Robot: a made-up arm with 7 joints. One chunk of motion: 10 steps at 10 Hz.
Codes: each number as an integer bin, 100 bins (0 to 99) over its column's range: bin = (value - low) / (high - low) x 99, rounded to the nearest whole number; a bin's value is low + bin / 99 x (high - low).
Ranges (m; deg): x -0.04..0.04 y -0.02..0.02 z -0.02..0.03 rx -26..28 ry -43..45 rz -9..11
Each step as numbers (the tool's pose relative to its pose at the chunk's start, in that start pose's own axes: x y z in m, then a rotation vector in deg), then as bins.
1 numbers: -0.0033 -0.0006 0.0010 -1.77 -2.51 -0.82
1 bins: 45 48 42 44 46 40
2 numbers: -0.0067 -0.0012 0.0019 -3.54 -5.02 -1.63
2 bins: 41 47 43 41 43 36
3 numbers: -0.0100 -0.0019 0.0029 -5.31 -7.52 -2.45
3 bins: 37 45 45 38 40 32
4 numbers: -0.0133 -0.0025 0.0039 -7.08 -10.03 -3.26
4 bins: 33 43 47 35 37 28
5 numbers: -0.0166 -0.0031 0.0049 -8.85 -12.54 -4.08
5 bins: 29 42 49 31 34 24
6 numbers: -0.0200 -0.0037 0.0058 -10.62 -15.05 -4.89
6 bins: 25 40 51 28 31 20
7 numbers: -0.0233 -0.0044 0.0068 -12.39 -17.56 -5.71
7 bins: 21 39 53 25 29 16
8 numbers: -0.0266 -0.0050 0.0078 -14.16 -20.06 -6.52
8 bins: 17 37 55 22 26 12
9 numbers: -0.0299 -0.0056 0.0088 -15.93 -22.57 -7.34
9 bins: 12 36 57 18 23 8
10 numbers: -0.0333 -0.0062 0.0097 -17.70 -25.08 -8.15
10 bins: 8 34 59 15 20 4
